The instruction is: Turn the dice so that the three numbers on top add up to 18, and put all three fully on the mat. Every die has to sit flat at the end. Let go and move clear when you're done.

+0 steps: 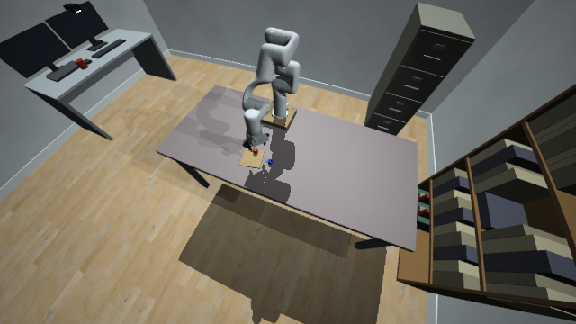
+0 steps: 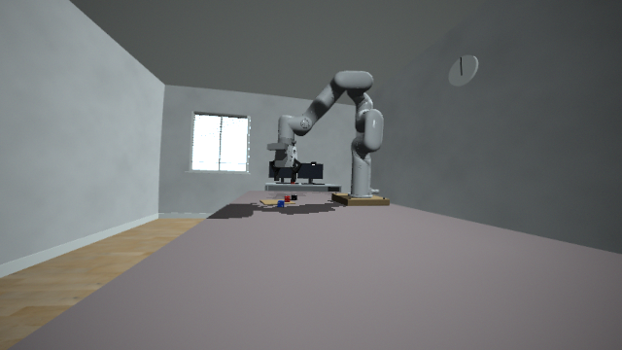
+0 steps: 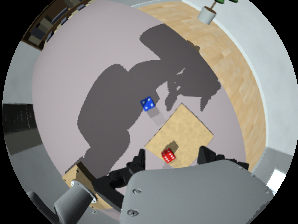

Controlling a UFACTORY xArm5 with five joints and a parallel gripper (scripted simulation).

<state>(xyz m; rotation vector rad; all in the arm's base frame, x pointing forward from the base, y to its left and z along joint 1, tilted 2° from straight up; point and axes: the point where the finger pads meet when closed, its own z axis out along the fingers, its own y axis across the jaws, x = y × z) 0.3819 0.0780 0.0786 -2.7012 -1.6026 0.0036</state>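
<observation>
The blue die lies 10 cm below my hand and 9 cm to the left of it. From my hand the other things lie so: tan mat: 11 cm below, 4 cm ahead, 3 cm to the right; black die: 15 cm to the right, 10 cm below, 4 cm behind; red die: 10 cm below, 4 cm to the right, 1 cm behind.
</observation>
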